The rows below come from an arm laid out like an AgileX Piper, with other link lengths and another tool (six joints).
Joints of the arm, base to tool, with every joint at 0 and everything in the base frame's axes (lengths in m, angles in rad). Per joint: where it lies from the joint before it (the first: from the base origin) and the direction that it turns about. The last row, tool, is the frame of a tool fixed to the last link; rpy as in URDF.
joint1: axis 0 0 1 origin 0 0 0.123
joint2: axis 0 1 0 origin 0 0 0
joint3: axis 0 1 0 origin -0.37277 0 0.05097
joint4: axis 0.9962 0 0.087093 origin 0.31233 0 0.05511
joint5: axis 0 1 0 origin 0 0 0
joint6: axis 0.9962 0 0.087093 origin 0.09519 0 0.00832
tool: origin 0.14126 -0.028 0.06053 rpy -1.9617 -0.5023 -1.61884
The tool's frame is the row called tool.
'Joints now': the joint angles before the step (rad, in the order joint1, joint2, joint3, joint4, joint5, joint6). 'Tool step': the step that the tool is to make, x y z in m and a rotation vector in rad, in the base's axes. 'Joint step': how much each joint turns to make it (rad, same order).
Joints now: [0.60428 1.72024 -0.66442 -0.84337 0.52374 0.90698]
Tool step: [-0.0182 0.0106 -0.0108 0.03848 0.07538 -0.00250]
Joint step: [0.01394 -0.00425 0.00021 0.17433 -0.00405 -0.13641]
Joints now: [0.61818 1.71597 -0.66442 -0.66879 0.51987 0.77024]
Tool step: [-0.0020 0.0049 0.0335 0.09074 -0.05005 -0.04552]
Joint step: [-0.00010 -0.09941 -0.00006 0.08077 0.00026 -0.02003]
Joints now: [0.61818 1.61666 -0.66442 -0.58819 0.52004 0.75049]
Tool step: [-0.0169 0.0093 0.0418 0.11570 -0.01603 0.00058]
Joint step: [-0.00003 -0.14691 -0.00001 0.20290 0.03057 -0.16680]
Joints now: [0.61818 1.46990 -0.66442 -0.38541 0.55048 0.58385]
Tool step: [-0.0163 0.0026 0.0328 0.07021 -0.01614 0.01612]
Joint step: [-0.00011 -0.11729 -0.00005 0.12112 0.04676 -0.11095]
